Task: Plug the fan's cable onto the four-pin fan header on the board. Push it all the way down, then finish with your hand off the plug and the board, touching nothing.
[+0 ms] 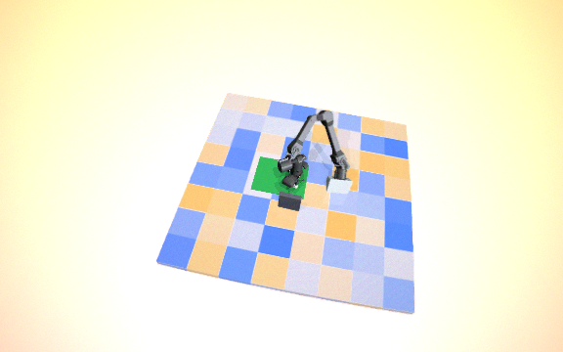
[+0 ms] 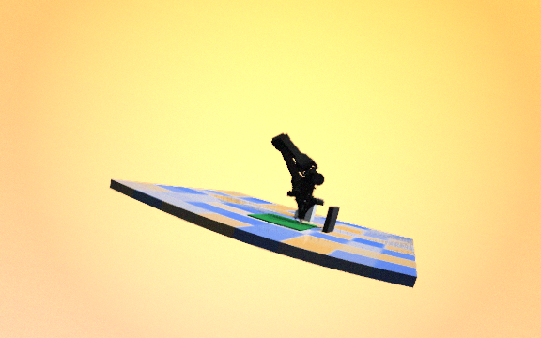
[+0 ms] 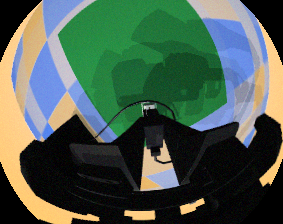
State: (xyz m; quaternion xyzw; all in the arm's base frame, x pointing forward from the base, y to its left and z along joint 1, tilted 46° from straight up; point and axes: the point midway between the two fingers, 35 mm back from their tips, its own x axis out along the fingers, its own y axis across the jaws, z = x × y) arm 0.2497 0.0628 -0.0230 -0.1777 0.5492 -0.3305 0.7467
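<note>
Right now the white four-pin header is 10 mm behind my gripper tip and 40 mm below it. Also, from my gripper tip: green board (80 mm ahead, 40 mm to the right, 50 mm below); then dark plug (10 mm behind, 10 mm above); then black fan (10 mm behind, 140 mm to the left, 20 mm above).
</note>
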